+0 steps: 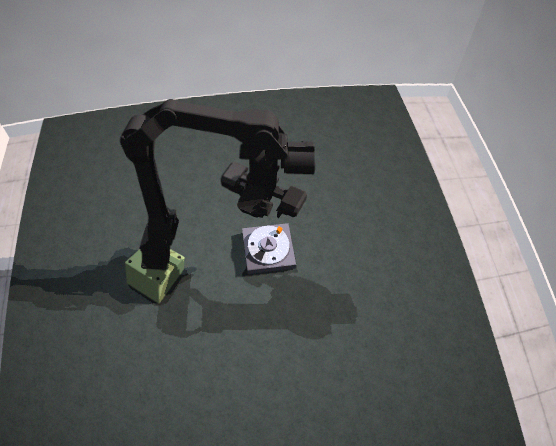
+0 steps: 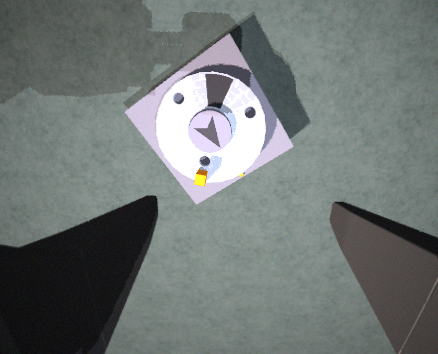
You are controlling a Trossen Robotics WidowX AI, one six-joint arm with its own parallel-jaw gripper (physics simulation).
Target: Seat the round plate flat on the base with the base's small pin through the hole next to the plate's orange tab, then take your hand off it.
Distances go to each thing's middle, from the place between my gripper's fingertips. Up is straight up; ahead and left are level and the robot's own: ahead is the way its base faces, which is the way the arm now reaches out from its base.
My gripper is now 1 cm short of the white round plate [image 1: 256, 251], 2 cm to the left of it and 13 cm above it. Also, from my hand: square grey base [image 1: 253, 266] 1 cm ahead, 2 cm to the right, 16 cm below; raised round hub [image 2: 209, 131] 1 cm ahead, 2 cm to the right, 14 cm below.
